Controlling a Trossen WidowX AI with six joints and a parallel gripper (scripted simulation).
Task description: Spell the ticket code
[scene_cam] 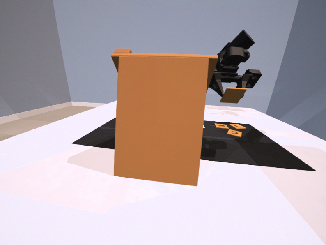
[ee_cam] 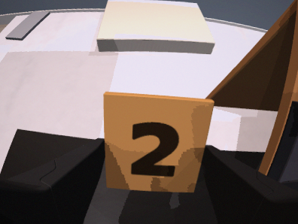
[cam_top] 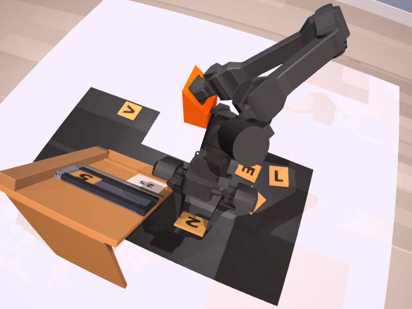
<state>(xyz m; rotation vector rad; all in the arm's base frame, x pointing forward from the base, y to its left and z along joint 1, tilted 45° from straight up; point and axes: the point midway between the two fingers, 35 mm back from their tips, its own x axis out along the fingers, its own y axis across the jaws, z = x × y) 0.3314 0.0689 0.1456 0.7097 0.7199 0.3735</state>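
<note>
Now: the tile marked 5 240 mm to the right of my gripper tip and 20 mm ahead of it. Round my gripper tip: black mat: 180 mm below, 150 mm behind, 140 mm to the right; tile marked 2: right at my gripper tip; white ticket: 140 mm to the right, 80 mm below, 50 mm behind.
</note>
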